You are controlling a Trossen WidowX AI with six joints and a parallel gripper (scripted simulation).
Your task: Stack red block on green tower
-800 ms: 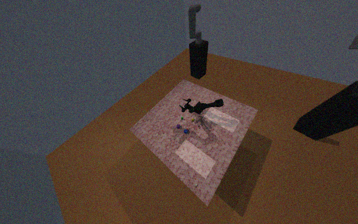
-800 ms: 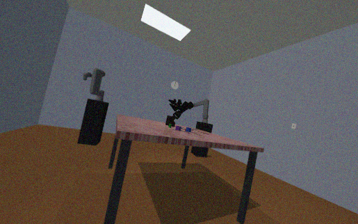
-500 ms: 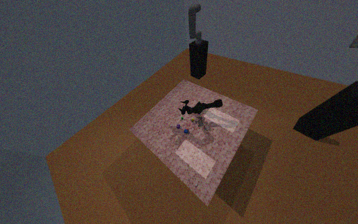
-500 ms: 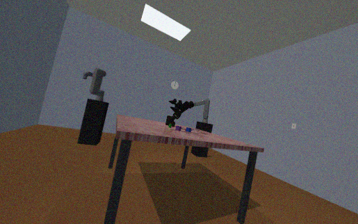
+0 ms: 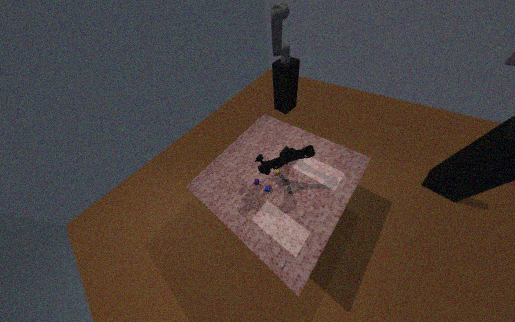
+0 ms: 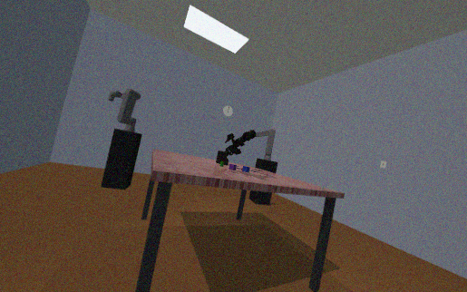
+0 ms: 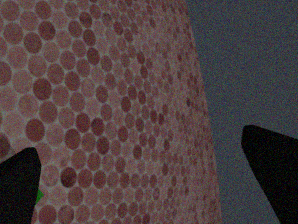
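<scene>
Right now the red block is 17 cm to the left of my gripper tip, 15 cm below it and 3 cm ahead of it. Also, from my gripper tip: purple block 14 cm below, 8 cm ahead, 5 cm to the left; green block 13 cm below, 4 cm behind; blue block 18 cm to the left, 14 cm below, 6 cm ahead.
</scene>
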